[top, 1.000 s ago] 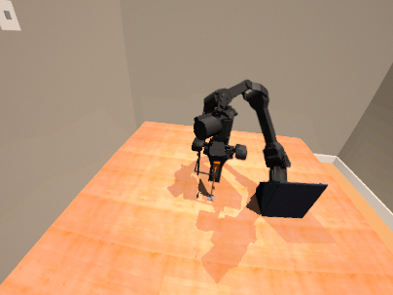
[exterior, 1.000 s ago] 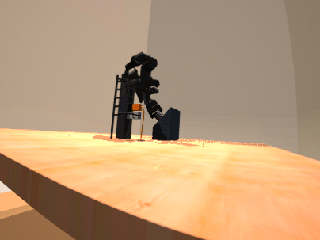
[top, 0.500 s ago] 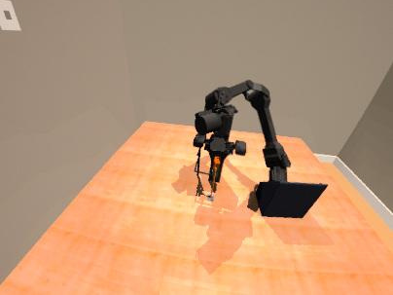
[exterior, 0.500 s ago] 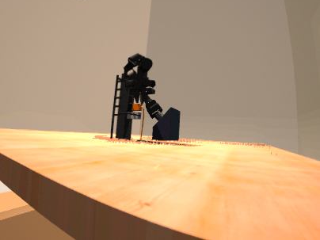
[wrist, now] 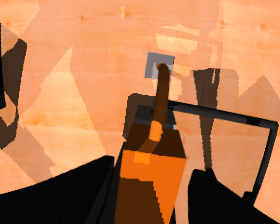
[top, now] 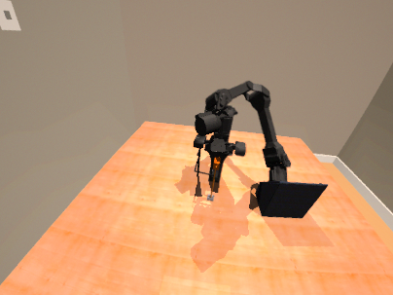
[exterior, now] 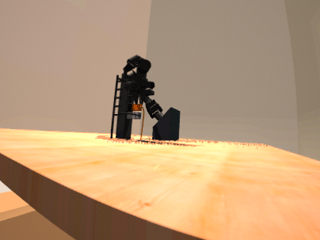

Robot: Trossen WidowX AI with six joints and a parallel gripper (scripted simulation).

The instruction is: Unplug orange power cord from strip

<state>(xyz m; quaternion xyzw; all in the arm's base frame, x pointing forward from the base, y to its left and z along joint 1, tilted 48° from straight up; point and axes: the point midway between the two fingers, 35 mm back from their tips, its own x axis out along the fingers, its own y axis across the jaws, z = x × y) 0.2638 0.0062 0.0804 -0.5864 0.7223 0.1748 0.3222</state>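
Now: the orange plug 1 cm behind my gripper tip and 3 cm to the right of it. Round my gripper tip: black ladder-like rack 6 cm ahead, 11 cm to the right, 2 cm below.
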